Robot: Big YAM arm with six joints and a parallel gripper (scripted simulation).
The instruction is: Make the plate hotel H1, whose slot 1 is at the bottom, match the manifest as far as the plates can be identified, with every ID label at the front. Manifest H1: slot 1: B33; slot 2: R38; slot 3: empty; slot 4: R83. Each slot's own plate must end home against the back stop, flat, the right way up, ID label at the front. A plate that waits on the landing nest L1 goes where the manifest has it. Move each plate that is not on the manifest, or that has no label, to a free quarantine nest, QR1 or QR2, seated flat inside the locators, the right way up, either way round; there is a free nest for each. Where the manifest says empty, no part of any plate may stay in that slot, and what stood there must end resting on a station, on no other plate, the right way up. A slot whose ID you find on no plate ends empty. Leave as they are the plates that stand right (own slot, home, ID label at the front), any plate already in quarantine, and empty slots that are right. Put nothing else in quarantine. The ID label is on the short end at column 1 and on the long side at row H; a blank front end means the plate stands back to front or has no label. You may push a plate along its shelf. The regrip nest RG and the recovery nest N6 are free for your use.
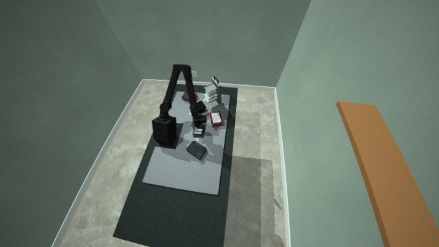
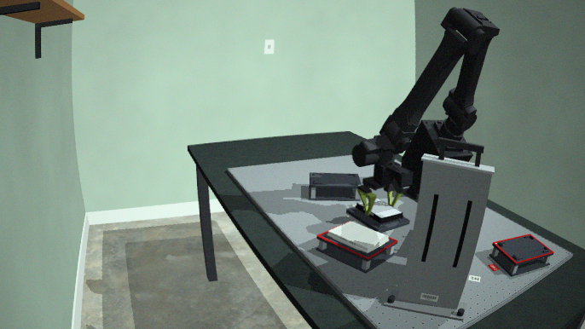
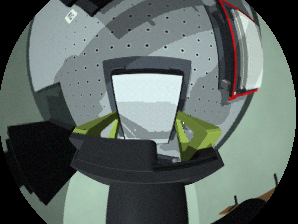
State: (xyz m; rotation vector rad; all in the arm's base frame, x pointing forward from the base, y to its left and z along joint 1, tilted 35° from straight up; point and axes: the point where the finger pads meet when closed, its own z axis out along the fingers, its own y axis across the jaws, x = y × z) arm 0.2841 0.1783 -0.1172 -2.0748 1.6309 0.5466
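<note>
Right now my hand is 20 mm short of the N6 label, 100 mm to the left of it and 30 mm above it. Also, from my hand: plate: 10 mm ahead, 380 mm to the left, 120 mm above; plate hotel H1: 60 mm ahead, 440 mm to the left, 120 mm above.
</note>
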